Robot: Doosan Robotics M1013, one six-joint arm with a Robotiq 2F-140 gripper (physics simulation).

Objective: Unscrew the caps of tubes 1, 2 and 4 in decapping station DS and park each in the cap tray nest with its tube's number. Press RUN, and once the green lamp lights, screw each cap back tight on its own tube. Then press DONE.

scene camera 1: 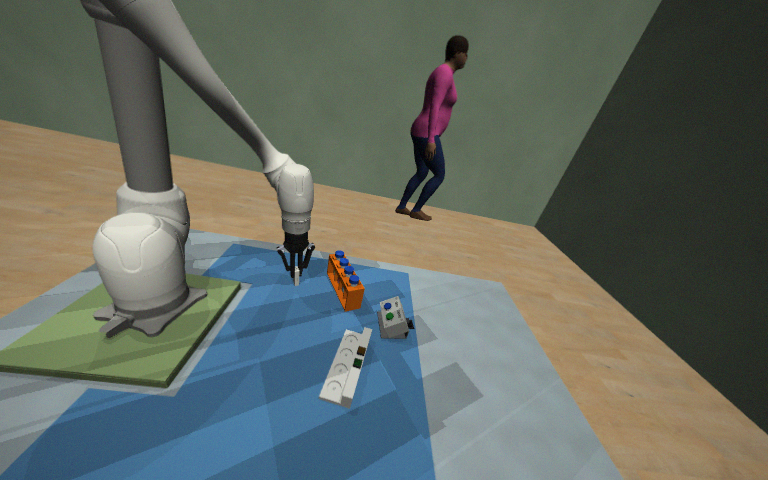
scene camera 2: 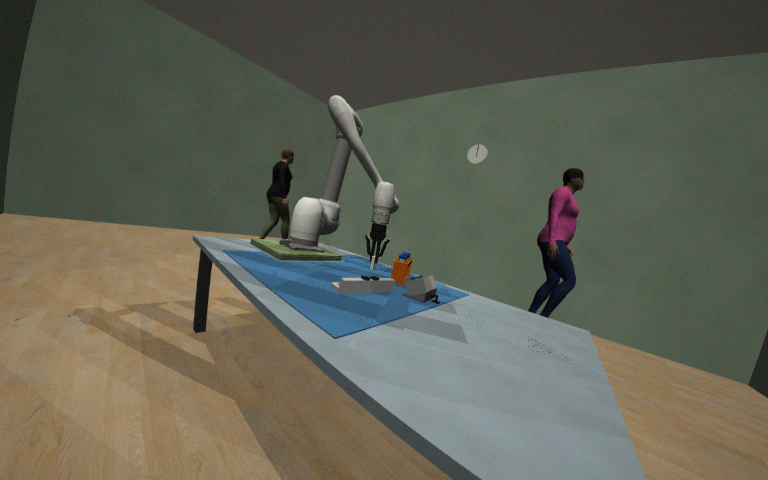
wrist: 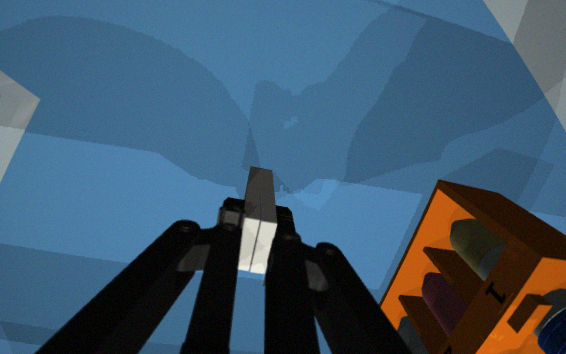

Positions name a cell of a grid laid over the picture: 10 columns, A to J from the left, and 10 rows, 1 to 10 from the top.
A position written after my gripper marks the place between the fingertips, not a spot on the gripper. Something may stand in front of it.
Observation:
In view: my gripper (scene camera 1: D6) and a grey button box (scene camera 1: F7).
My gripper is seen too in the wrist view (wrist: E6). The grey button box also shows in scene camera 2 (scene camera 2: F7).

